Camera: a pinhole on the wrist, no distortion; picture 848 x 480 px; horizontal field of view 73.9 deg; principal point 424.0 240.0 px. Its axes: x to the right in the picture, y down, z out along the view. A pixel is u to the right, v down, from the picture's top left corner.
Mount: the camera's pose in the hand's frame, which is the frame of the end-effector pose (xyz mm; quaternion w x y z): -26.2 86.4 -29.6 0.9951 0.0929 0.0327 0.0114
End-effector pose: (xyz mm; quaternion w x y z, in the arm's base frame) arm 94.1 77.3 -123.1 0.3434 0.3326 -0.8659 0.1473
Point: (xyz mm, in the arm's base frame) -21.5 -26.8 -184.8
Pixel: 653.9 100.7
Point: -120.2 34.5 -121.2
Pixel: outside the picture
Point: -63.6 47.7 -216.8
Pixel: 569.1 344.8
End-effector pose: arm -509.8 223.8 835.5 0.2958 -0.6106 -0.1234 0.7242
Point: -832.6 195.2 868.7
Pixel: 402.1 360.1
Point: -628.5 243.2 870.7
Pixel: 444.0 46.9
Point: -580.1 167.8 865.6
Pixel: 238.1 122.7
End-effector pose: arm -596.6 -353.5 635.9 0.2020 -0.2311 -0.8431 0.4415
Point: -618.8 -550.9 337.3
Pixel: 187.3 465.6
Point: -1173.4 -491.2 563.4
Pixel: 816.9 99.3
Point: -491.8 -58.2 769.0
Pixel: behind the camera
